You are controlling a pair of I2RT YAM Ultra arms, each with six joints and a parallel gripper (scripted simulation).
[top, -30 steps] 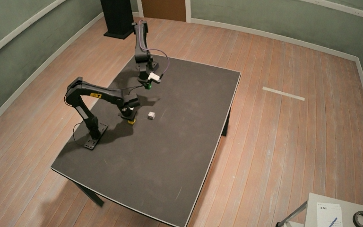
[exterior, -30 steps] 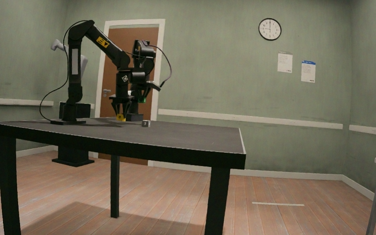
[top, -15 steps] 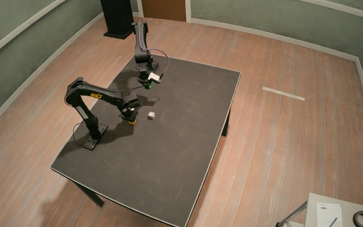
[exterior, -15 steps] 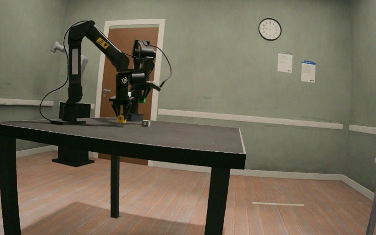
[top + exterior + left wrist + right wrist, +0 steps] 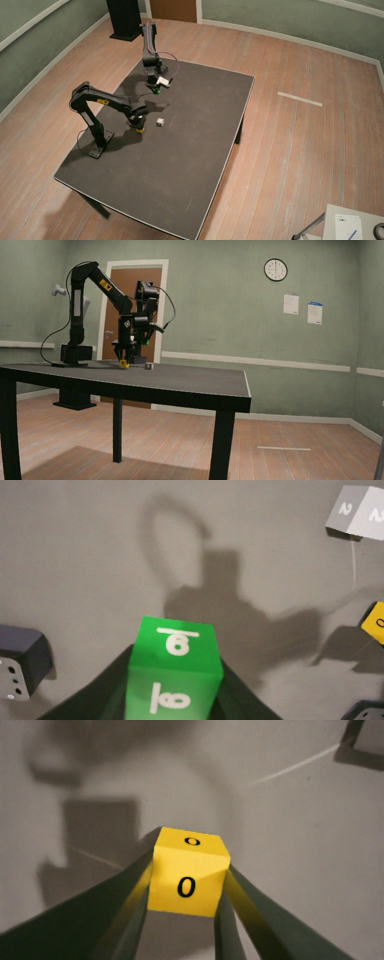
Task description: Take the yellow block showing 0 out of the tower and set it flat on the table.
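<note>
Now: right hand 220 mm to the right of the green block and 100 mm below it. Round my right hand: yellow block: 10 mm below.
My left gripper is now right at the green block. The rest, counted from my left hand: yellow block: 220 mm to the right, 110 mm below.
</note>
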